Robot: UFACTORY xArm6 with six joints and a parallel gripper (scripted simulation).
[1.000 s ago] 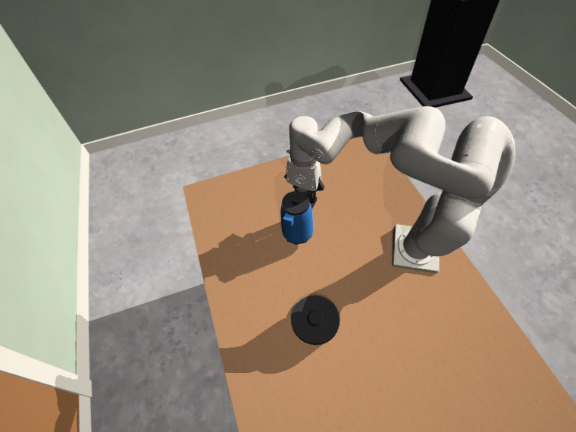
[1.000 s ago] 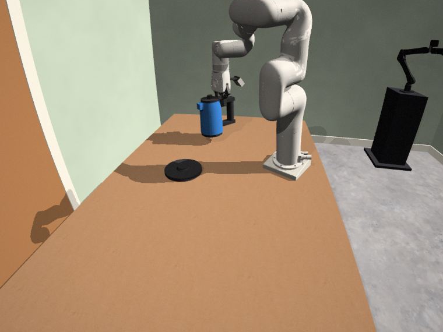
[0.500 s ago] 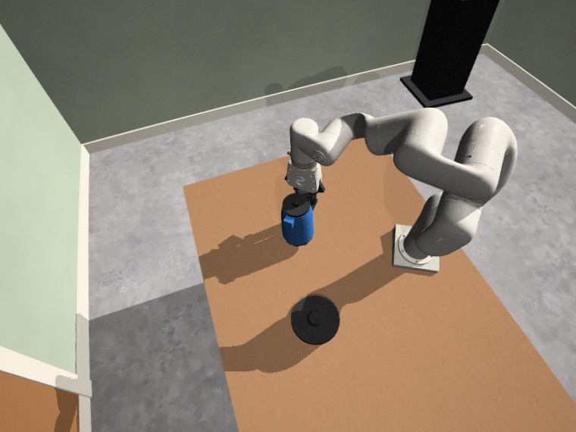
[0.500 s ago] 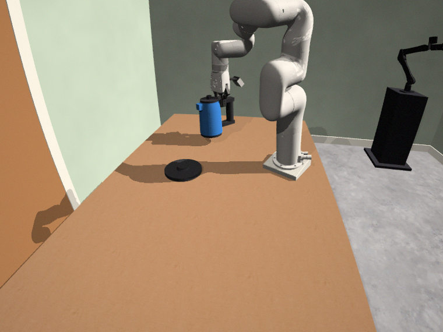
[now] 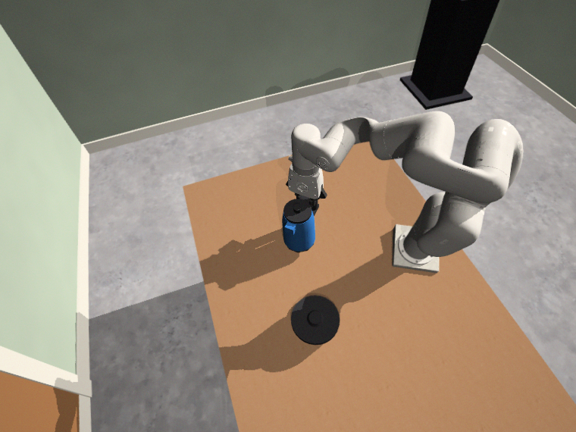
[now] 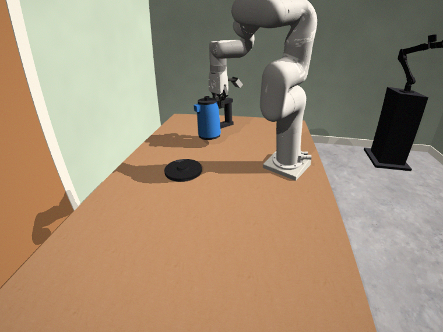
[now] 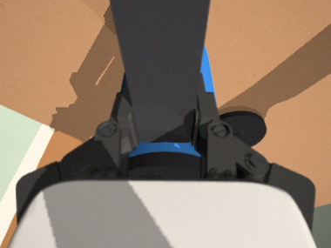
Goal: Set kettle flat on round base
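Right now my hand is 50 mm above the blue kettle, 20 mm to the right of it and 20 mm short of it. Round my hand: round black base 310 mm to the left, 180 mm below, 70 mm ahead.
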